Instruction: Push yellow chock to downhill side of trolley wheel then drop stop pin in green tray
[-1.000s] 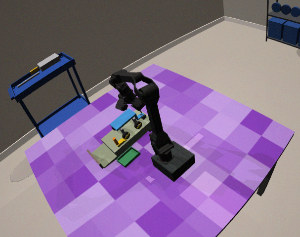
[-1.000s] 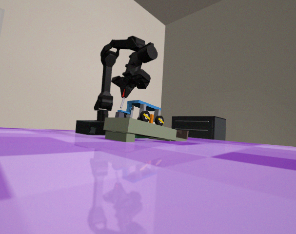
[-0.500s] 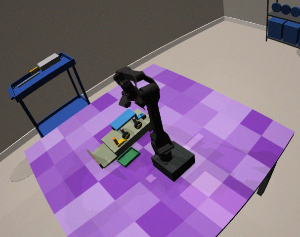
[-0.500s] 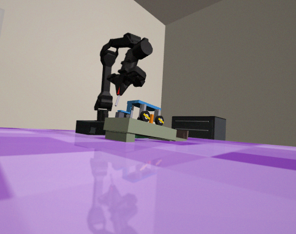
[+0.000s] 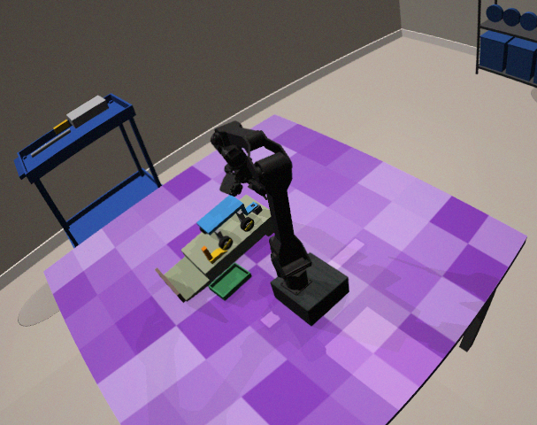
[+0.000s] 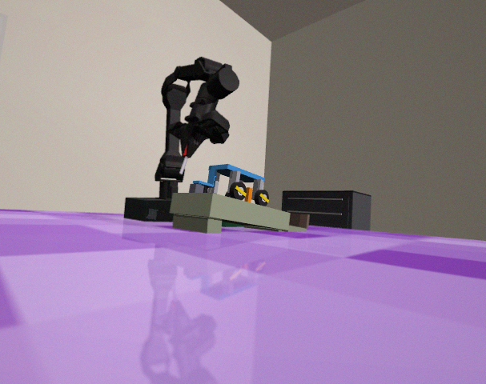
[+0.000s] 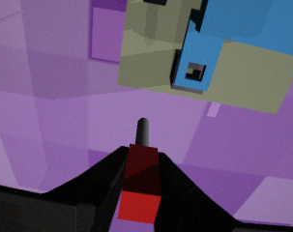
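Right now my gripper tip is 24 cm to the right of the green tray, 18 cm above it and 6 cm past it. The rest, counted from my gripper tip: yellow chock 22 cm to the left, 9 cm below, 1 cm ahead; red-headed stop pin right at my gripper tip; blue trolley 12 cm to the left, 6 cm below, 6 cm ahead.
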